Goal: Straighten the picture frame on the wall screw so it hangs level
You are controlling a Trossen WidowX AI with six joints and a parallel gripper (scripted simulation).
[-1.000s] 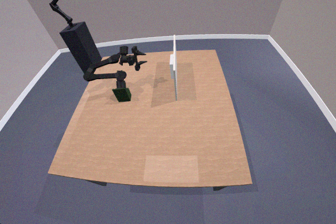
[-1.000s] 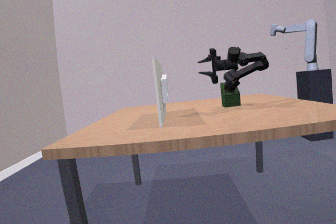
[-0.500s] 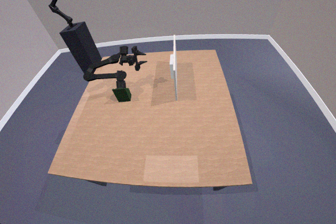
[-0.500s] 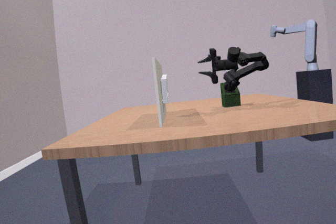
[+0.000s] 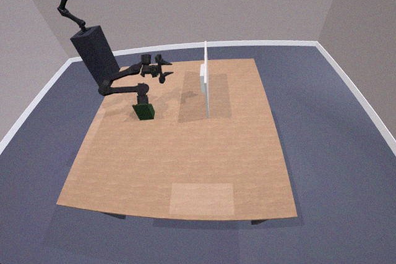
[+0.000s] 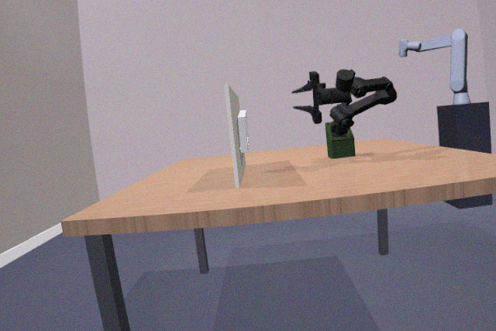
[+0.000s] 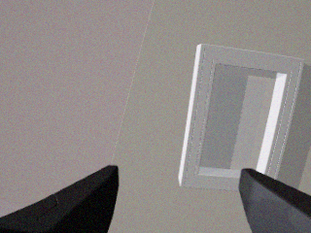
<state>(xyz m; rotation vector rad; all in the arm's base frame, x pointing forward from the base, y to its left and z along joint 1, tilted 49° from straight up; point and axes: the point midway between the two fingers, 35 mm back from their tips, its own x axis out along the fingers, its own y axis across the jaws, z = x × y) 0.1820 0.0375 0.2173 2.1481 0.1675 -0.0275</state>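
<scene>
My gripper tip is now 20 cm short of the picture frame, 1 cm to the right of it and 9 cm above it. Also, from my gripper tip: wall panel (21 cm ahead, 3 cm to the left, 10 cm below).
</scene>
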